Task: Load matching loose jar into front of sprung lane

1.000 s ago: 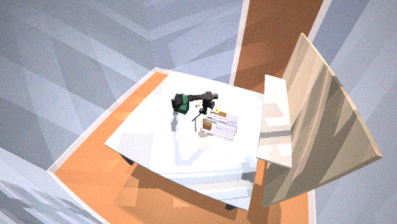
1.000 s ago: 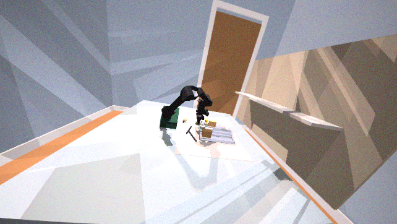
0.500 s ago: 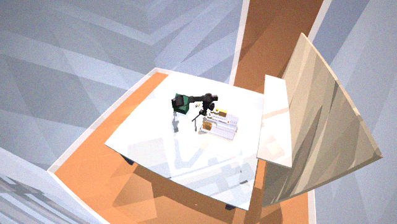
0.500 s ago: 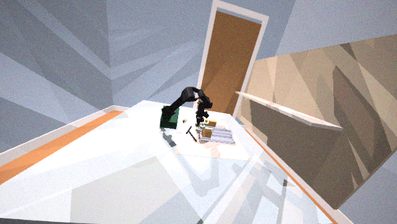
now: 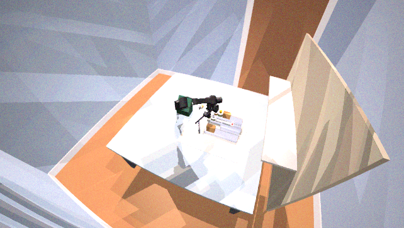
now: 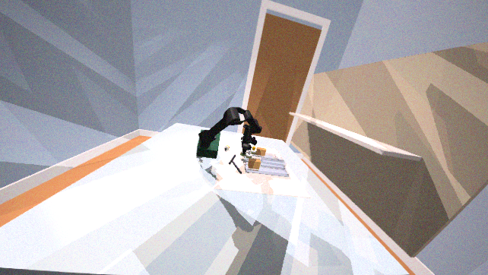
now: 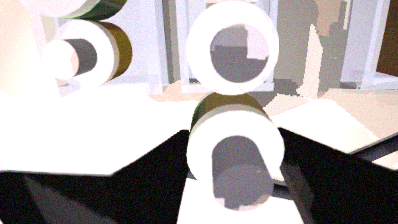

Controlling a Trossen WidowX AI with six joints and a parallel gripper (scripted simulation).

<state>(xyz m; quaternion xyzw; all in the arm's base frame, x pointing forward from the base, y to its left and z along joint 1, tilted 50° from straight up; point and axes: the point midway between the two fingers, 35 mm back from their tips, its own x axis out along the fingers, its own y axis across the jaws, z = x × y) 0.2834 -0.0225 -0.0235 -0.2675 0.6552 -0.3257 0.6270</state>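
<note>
My gripper tip is now 8 cm to the right of the grey-lidded jar, 5 cm short of it and 2 cm above it. From my gripper tip the other things lie so: lane rack: 20 cm ahead, 4 cm to the right, 3 cm below.
</note>
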